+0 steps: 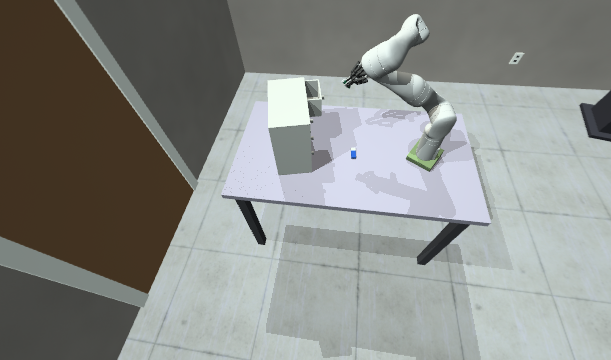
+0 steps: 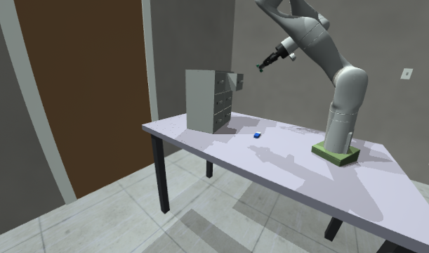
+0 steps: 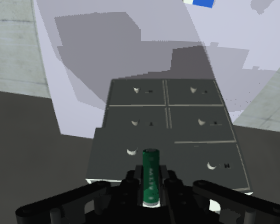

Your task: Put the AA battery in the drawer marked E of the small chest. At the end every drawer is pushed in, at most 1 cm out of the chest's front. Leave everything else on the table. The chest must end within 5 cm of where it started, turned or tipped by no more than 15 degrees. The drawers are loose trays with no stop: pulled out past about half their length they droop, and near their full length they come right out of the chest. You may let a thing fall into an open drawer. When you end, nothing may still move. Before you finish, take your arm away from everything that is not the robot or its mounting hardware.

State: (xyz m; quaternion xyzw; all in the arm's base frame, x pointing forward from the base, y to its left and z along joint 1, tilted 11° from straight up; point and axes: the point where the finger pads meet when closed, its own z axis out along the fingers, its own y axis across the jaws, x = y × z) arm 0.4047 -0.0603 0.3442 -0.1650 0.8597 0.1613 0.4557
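The green AA battery is 1 cm below my hand and 1 cm ahead of it. From my hand the other things lie so: blue block (36 cm below, 8 cm to the left, 8 cm behind); drawer (19 cm ahead, 12 cm below, 6 cm to the left).
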